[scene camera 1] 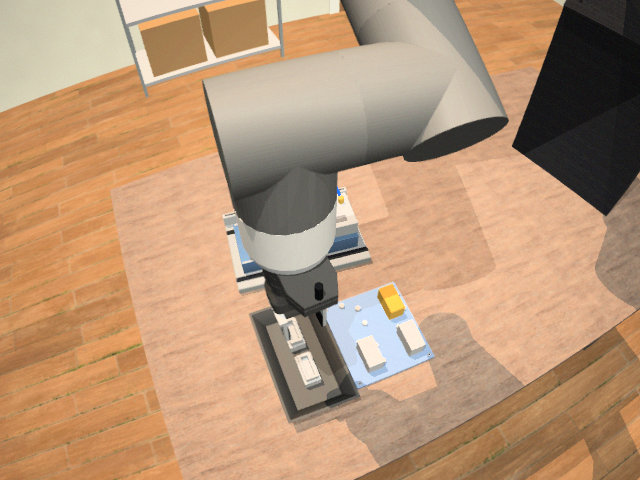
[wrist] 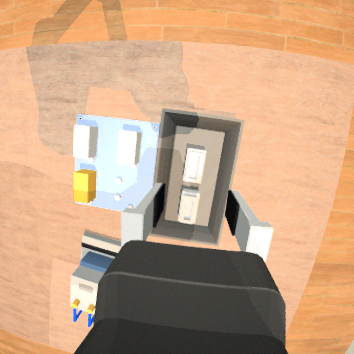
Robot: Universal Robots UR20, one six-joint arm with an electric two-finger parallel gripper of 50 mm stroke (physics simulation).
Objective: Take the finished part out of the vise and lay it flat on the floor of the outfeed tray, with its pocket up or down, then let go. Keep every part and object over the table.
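Note:
Two pale parts lie apart and appear flat, pocket up, on the floor of the grey outfeed tray. One part is nearer the tray's middle; the other part is nearer the vise end. I cannot tell from their looks which is the finished part just unloaded. My gripper is open and empty above the tray, its fingers spread on either side of the second part and higher up. The pale and blue vise is largely hidden by the arm and gripper body.
A light blue plate beside the tray bears two white blocks, a yellow block and small round pegs. A black cabinet stands at the right. Shelves with boxes stand at the back.

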